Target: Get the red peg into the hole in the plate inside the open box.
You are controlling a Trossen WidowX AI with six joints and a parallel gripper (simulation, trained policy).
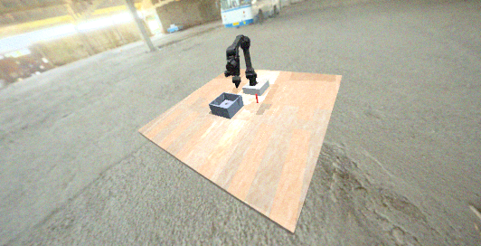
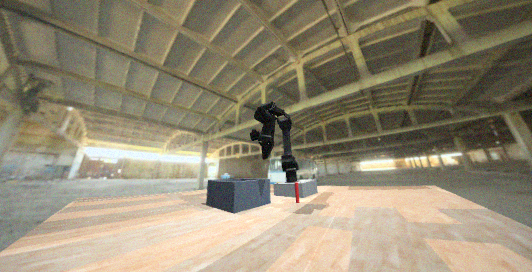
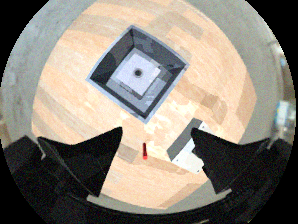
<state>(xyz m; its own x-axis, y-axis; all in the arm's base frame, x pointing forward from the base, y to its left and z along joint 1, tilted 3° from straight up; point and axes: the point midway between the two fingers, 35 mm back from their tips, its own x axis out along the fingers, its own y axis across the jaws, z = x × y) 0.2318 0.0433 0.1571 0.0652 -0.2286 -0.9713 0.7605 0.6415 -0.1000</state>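
My gripper tip is 14 cm above the red peg, 11 cm to the right of it and 8 cm past it. Round my gripper tip: dark box: 16 cm below, 10 cm ahead, 6 cm to the right; grey plate: 14 cm below, 10 cm ahead, 6 cm to the right.
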